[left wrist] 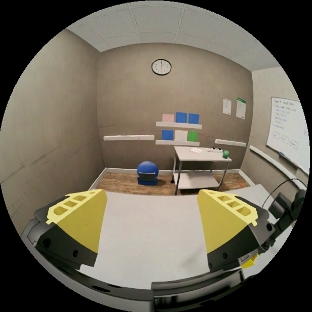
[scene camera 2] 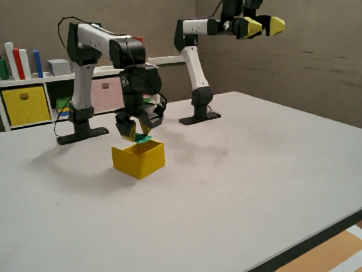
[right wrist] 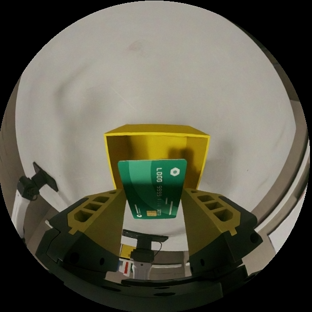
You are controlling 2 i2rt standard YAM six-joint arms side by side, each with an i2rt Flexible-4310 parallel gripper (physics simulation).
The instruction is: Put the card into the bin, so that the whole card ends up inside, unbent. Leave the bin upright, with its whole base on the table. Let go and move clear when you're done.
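Seen in the pictures: left gripper, fingertip midpoint: (scene camera 2: pixel 273 27); right gripper, fingertip midpoint: (scene camera 2: pixel 139 138); left arm's base, link origin: (scene camera 2: pixel 200 119); right arm's base, link origin: (scene camera 2: pixel 83 136).
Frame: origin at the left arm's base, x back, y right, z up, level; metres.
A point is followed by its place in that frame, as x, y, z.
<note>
A green card (scene camera 2: pixel 143 138) @(-0.288, 0.406, 0.104) (right wrist: pixel 152 189) is held flat by its edges between the fingers of my right gripper (scene camera 2: pixel 138 137) @(-0.270, 0.413, 0.100) (right wrist: pixel 153 193), which is shut on it and points down. The yellow bin (scene camera 2: pixel 139 162) @(-0.337, 0.445, 0.057) (right wrist: pixel 157 134) stands upright on the table, just below the card. The card is over the bin's opening and hides part of it in the right wrist view. It looks unbent. My left gripper (scene camera 2: pixel 263 27) (left wrist: pixel 151 196) is open and empty, high above the table at the upper right of the scene view.
The white table (scene camera 2: pixel 225 200) @(-0.550, 0.306, 0.000) bears both arm bases (scene camera 2: pixel 82 136) @(0.078, 0.523, 0.014) (scene camera 2: pixel 200 118) @(-0.027, 0.019, 0.015) behind the bin. A shelf unit with bins and books stands beyond it at the left. In the left wrist view, a cart (left wrist: pixel 202 154) and a blue ball (left wrist: pixel 147 171) stand by the far wall.
</note>
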